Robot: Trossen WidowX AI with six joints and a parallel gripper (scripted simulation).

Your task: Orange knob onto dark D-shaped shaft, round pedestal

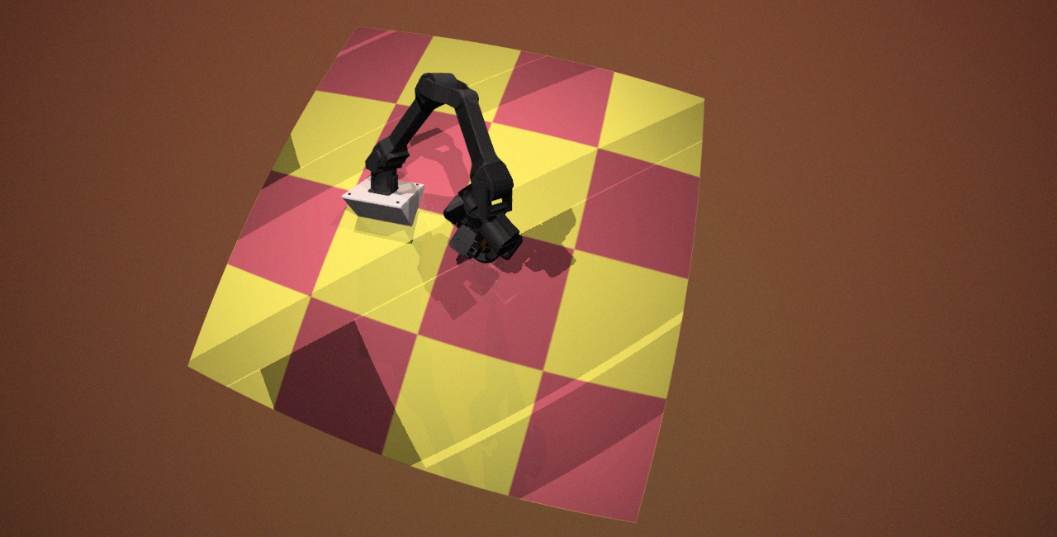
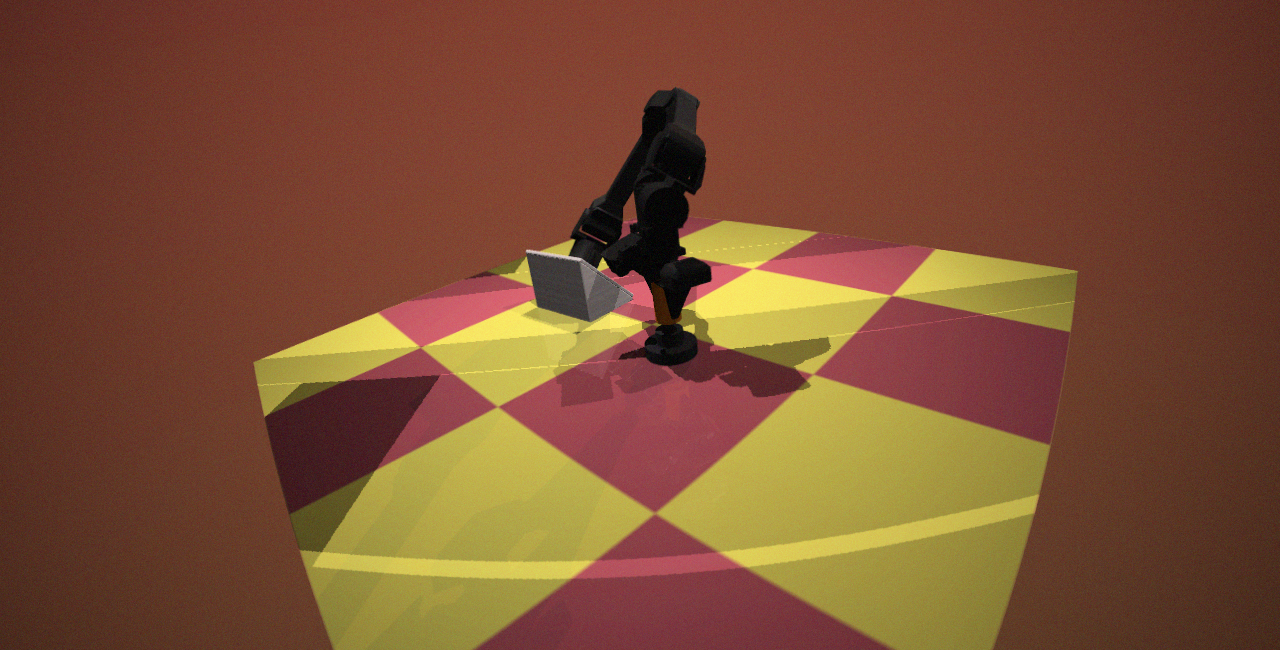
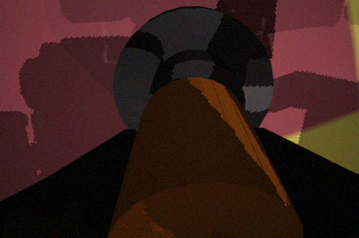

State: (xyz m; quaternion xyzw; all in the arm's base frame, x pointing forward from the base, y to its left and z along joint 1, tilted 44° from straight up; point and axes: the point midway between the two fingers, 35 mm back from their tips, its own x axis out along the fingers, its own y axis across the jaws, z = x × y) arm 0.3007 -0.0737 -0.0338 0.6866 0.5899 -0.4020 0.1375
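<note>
Now: the orange knob 20 mm above my gripper tip. Round my gripper tip: round dark pedestal 40 mm below.
</note>
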